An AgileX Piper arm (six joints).
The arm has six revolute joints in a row. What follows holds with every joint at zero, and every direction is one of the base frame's. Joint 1 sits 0.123 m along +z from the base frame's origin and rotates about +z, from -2.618 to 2.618 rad. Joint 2 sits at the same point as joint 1 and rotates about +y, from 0 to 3.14 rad. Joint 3 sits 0.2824 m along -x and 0.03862 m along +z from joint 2 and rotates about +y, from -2.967 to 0 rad. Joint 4 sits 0.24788 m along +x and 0.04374 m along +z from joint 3 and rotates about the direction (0.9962, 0, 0.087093), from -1.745 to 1.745 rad. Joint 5 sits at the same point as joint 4 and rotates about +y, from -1.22 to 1.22 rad. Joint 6 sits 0.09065 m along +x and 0.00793 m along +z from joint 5 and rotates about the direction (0.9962, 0, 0.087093), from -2.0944 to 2.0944 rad. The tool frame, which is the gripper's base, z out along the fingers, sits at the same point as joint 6; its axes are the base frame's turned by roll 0, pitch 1.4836 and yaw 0 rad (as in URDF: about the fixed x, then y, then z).
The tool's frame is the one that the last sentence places.
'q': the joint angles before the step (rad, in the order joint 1, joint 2, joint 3, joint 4, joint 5, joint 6). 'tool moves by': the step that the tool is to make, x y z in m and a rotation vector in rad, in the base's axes. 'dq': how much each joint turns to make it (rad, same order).
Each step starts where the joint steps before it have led.
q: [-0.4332 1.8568 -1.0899 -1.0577 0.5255 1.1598]
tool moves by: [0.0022 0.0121 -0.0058 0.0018 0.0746 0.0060]
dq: [0.0417 0.0126 -0.0009 0.0425 0.0684 -0.0493]
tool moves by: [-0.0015 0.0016 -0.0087 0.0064 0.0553 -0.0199]
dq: [0.0083 0.0226 -0.0006 0.0209 0.0433 -0.0173]
